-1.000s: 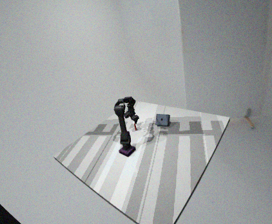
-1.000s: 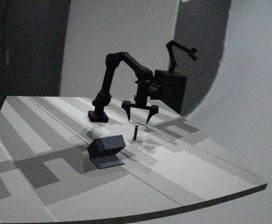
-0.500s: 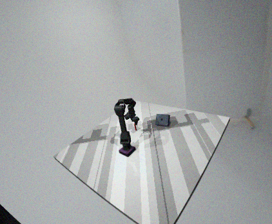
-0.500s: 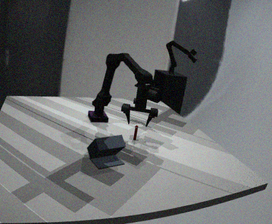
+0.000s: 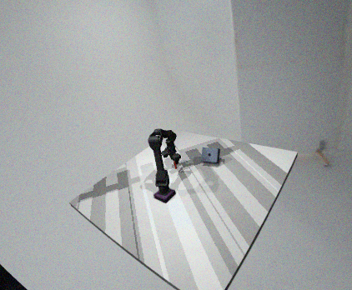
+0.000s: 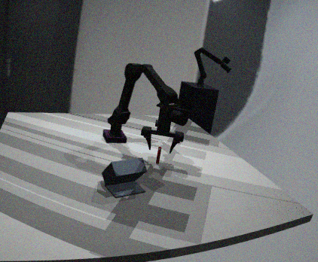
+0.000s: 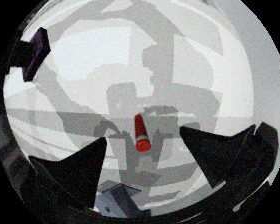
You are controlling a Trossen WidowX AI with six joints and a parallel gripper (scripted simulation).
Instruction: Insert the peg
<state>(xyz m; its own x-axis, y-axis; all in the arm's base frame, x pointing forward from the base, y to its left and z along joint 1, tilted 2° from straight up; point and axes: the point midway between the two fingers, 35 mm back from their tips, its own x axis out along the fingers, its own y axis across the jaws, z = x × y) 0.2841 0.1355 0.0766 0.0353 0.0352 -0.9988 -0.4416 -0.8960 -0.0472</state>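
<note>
Now: gripper tip right at the red peg. From my gripper tip the other things lie so: sloped grey panel 22 cm to the right, 19 cm ahead.
</note>
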